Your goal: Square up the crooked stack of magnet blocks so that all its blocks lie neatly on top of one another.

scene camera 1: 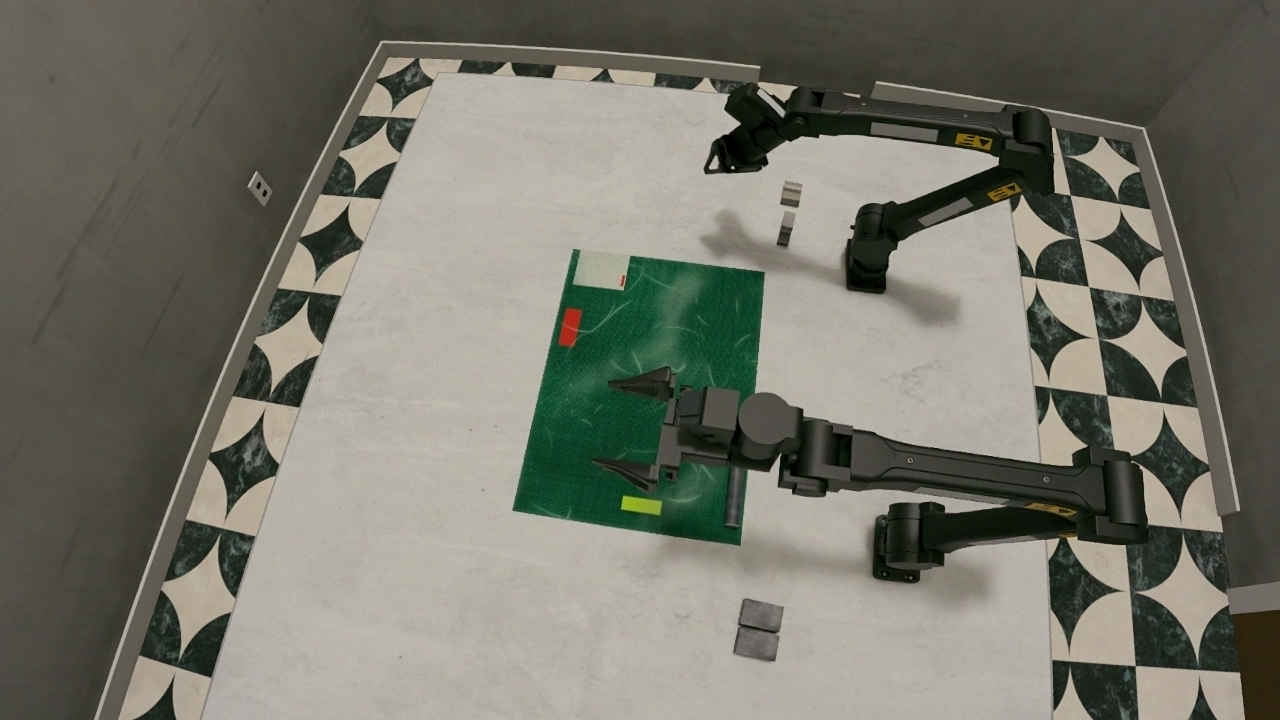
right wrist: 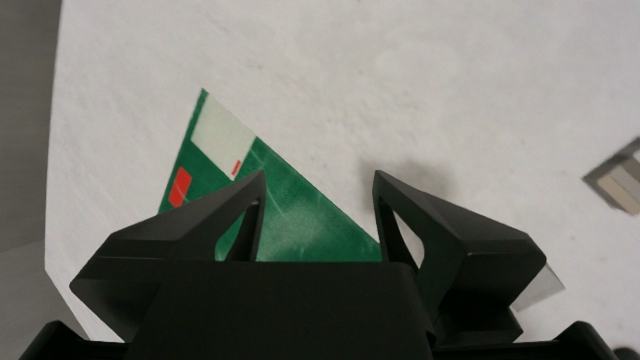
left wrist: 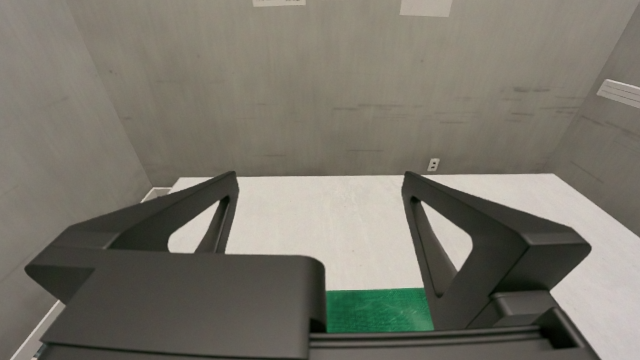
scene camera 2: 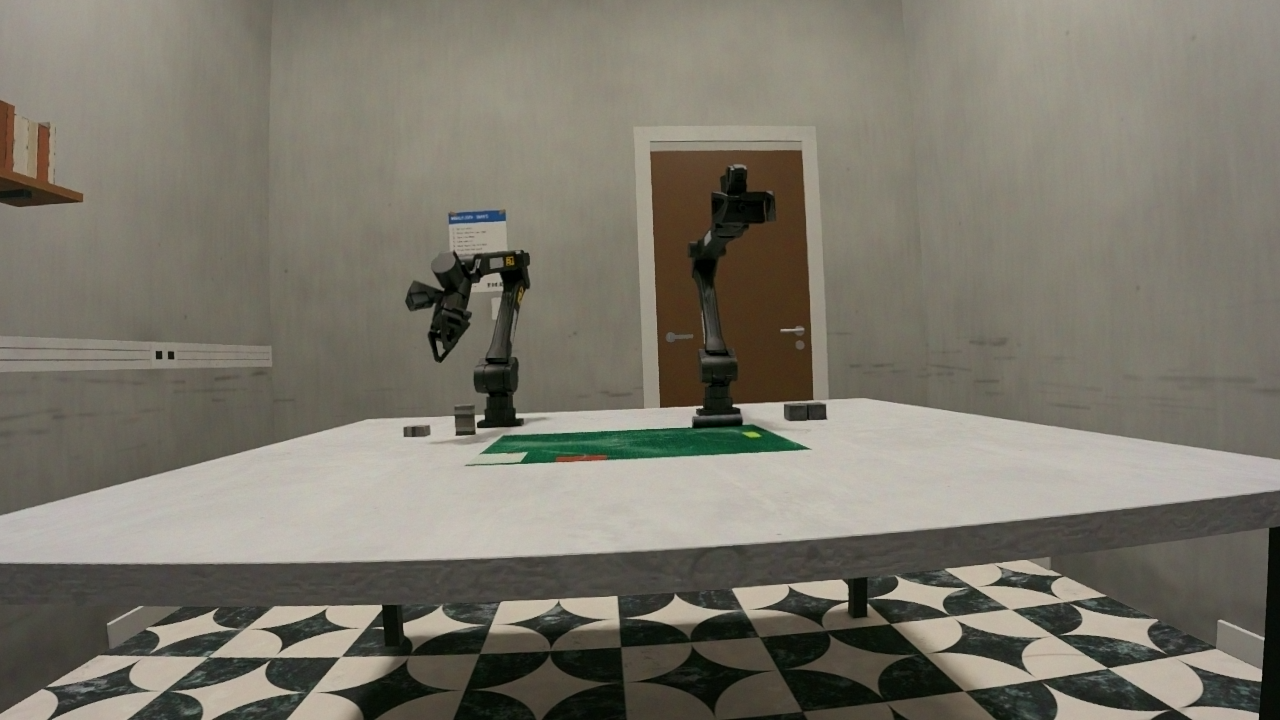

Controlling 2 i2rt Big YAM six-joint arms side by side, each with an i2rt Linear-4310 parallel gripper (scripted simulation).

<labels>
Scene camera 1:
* my left gripper: 600, 421
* my right gripper: 714, 170
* green mat: 620, 316
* dark cylinder: 736, 476
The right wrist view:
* my right gripper: 319, 180
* green mat: 300, 223
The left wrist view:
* my left gripper: 320, 180
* green mat: 397, 309
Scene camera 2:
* my left gripper: 750, 198
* my right gripper: 442, 355
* green mat: 665, 442
</labels>
